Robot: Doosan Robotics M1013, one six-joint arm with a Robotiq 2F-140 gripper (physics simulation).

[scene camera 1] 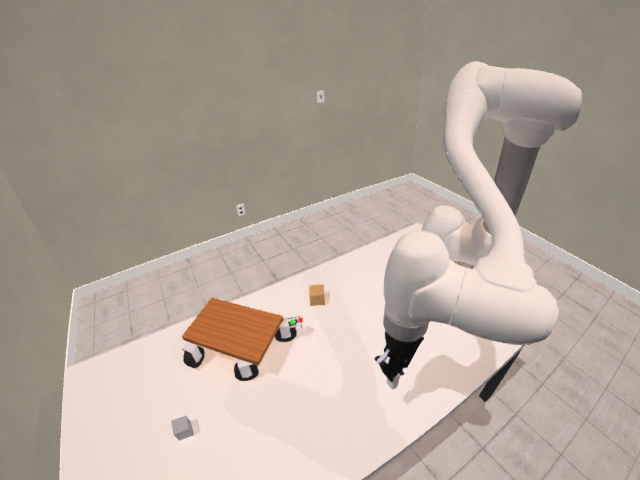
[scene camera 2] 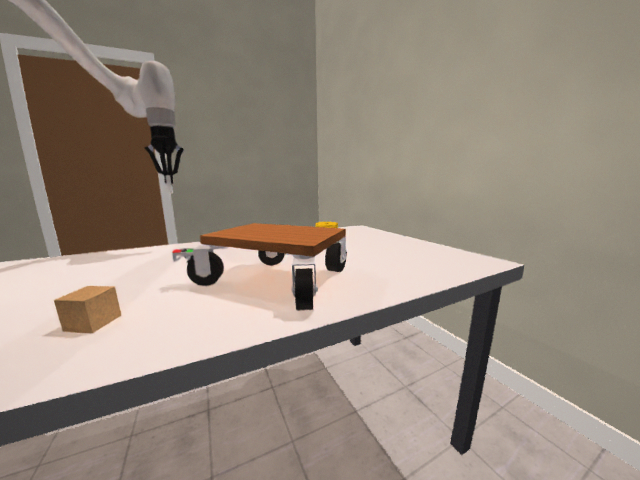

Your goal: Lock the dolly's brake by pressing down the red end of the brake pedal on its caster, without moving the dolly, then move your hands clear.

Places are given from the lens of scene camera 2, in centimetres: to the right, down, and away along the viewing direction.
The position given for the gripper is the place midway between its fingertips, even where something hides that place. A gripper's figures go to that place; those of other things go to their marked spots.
gripper [scene camera 2: 170, 193]: -57, -18, 90
dolly [scene camera 2: 204, 268]: -28, 7, 57
brown block [scene camera 2: 86, 310]: -39, 12, 38
The marked spots on the dolly and the brown block are 22 cm apart.
